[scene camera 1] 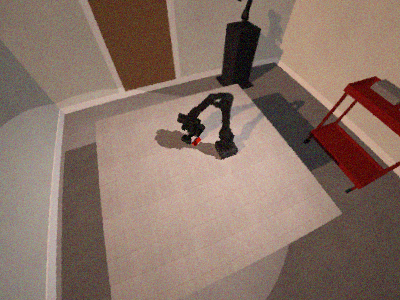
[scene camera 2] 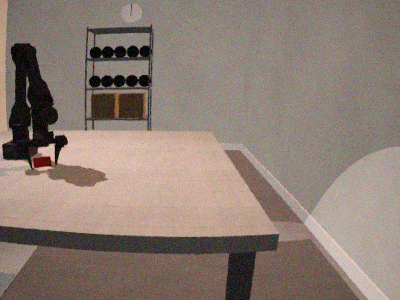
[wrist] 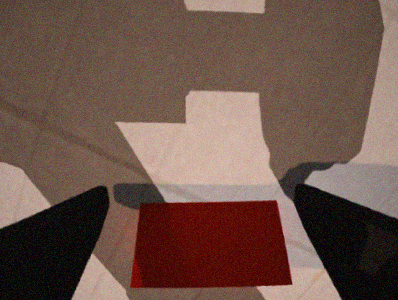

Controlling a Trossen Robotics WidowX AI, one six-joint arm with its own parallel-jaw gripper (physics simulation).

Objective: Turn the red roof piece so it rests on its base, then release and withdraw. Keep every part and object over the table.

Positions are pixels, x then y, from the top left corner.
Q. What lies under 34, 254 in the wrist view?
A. The gripper.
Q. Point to a red roof piece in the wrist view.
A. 188, 243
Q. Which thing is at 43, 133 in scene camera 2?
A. The gripper.
